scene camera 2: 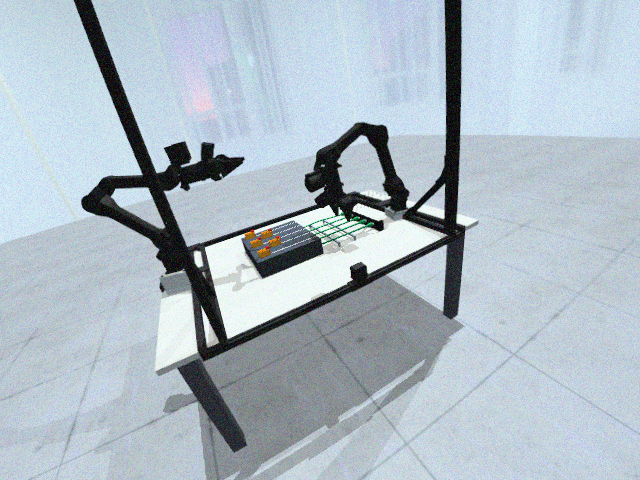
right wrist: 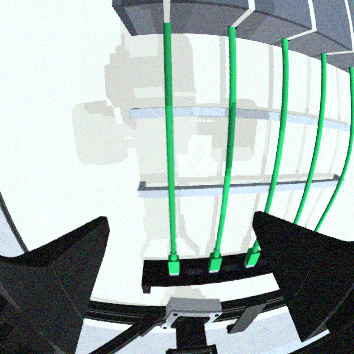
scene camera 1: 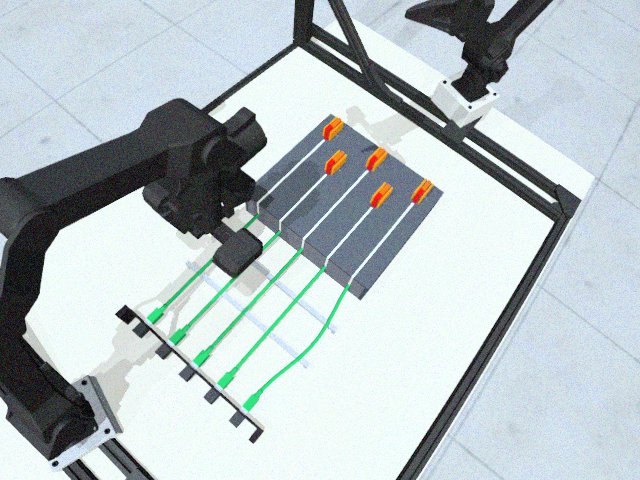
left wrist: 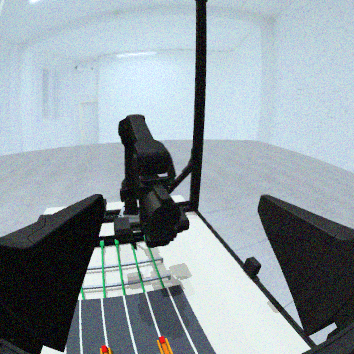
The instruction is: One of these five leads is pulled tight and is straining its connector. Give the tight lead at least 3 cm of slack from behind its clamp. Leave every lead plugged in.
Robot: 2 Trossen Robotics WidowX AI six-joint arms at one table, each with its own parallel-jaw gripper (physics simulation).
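Frame: origin at the left arm's base, x right, y up, z back, level; centimetres.
Seen in the pictures: left gripper, fingertip midpoint: (scene camera 2: 243, 159) (left wrist: 184, 203); right gripper, fingertip midpoint: (scene camera 2: 342, 218) (right wrist: 182, 222) (scene camera 1: 205, 248); left arm's base, link origin: (scene camera 2: 176, 268) (scene camera 1: 469, 88); right arm's base, link origin: (scene camera 2: 398, 208) (right wrist: 189, 321) (scene camera 1: 70, 422) (left wrist: 131, 210).
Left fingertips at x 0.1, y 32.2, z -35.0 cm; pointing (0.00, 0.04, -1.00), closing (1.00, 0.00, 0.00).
Offsets run from my left fingertips to a thing's top centre. "spot": to the spot under its first point.
Five green leads run from a dark grey block @(spot: dx -19.0, dy -33.3, dz -2.2 cm) (scene camera 1: 395, 237) (scene camera 2: 294, 260) (left wrist: 90, 320) to plugs in a black strip (scene camera 1: 255, 434) (right wrist: 151, 275). White lead parts cross the block to orange-and-red clamps (scene camera 1: 421, 191) (scene camera 2: 263, 252) (left wrist: 164, 345). In scene camera 1 the rightmost lead @(spot: dx -24.9, dy -37.2, dz -20.7 cm) (scene camera 1: 326, 328) bows widely; the other four, including the leftmost lead @(spot: dx -5.5, dy -37.2, dz -35.2 cm) (scene camera 1: 191, 279) (right wrist: 169, 150), look nearly straight. I cannot tell which is tight. My right gripper (scene camera 2: 342, 215) (right wrist: 182, 222) is open above the leads near the strip, holding nothing. My left gripper (scene camera 1: 410, 14) (scene camera 2: 238, 161) is open and raised, away from the block.
Two pale crossbars (scene camera 1: 286, 348) (scene camera 1: 315, 314) lie under the leads between block and strip. A dark frame (scene camera 1: 480, 335) edges the white table. In scene camera 2 a small black box (scene camera 2: 358, 272) sits on the front rail. My right arm hides parts of the leftmost leads in scene camera 1.
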